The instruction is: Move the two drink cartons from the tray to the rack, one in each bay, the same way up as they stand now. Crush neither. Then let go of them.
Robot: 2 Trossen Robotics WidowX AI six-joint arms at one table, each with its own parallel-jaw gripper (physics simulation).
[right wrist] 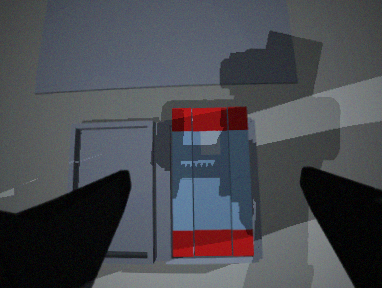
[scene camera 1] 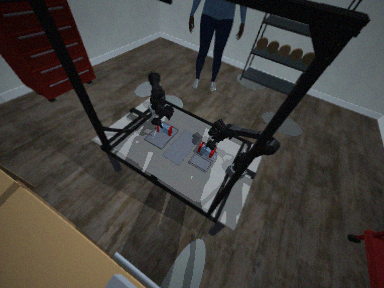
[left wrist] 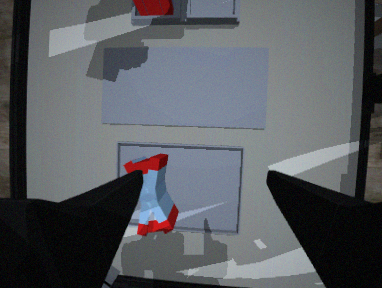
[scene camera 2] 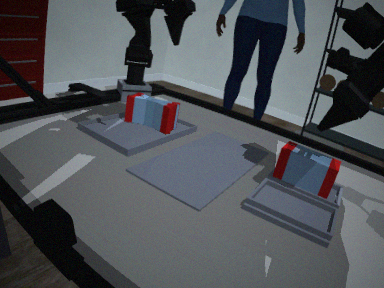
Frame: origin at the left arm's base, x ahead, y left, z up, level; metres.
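Where they show: left gripper, between the fingertips: (scene camera 1: 165, 124) (left wrist: 205, 176) (scene camera 2: 163, 46); right gripper, between the fingertips: (right wrist: 214, 177) (scene camera 2: 322, 124); left arm's base, origin of its link: (scene camera 2: 134, 82).
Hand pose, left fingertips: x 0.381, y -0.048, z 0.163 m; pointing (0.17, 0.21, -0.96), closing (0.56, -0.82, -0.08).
Each offset is from my left fingertips to the top centre of the thing.
One drink carton @(dx -0.111, dy +0.035, dz -0.144 m) (scene camera 1: 164, 129) (scene camera 2: 150, 111) (left wrist: 154, 192), blue with red ends and a narrower, creased-looking middle, lies lengthwise in the tray @(dx -0.089, dy +0.002, dz -0.202 m) (scene camera 1: 156, 142) (scene camera 2: 115, 136) (left wrist: 217, 185), at one side. The other carton @(dx +0.220, dy +0.260, dz -0.140 m) (scene camera 1: 206, 149) (scene camera 2: 306, 169) (right wrist: 207, 200), straight-sided, sits level in one bay of the rack @(dx +0.258, dy +0.221, dz -0.198 m) (scene camera 1: 201, 162) (scene camera 2: 292, 202) (right wrist: 162, 210); the bay beside it is empty. My left gripper (scene camera 1: 158, 122) (left wrist: 205, 176) is open above the tray; one finger overlaps the carton's edge in the left wrist view. My right gripper (scene camera 1: 212, 144) (right wrist: 214, 177) is open and empty above the rack carton, its fingertips apart from it.
A flat grey-blue panel (scene camera 1: 179, 149) (scene camera 2: 200, 170) (left wrist: 185, 90) (right wrist: 150, 45) lies between tray and rack. Black frame posts and rails surround the table. A person (scene camera 1: 215, 40) (scene camera 2: 260, 55) stands behind it. A red drawer cabinet (scene camera 1: 47, 45) and a shelf unit stand farther off.
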